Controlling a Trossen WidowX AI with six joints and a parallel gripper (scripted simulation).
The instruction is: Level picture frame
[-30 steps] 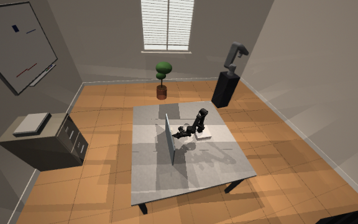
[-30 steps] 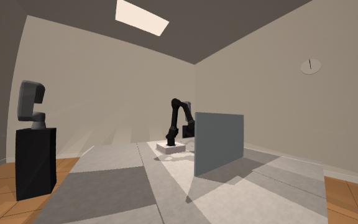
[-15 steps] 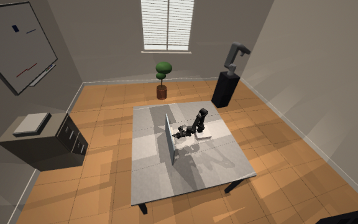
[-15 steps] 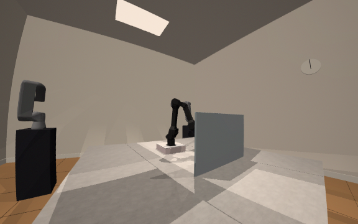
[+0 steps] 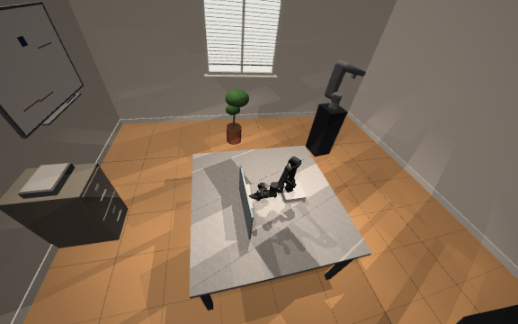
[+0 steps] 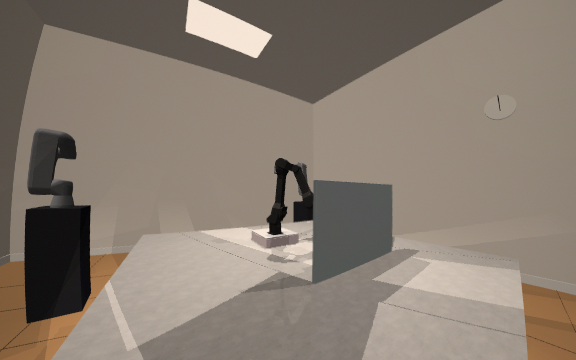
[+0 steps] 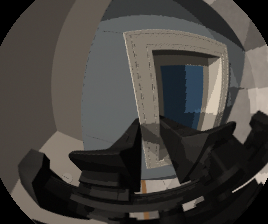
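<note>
Now: the picture frame 3 cm to the right of my gripper tip and 5 cm below it. Also, from my gripper tip: grey wall panel 1 cm ahead, 1 cm to the right, 6 cm below.
</note>
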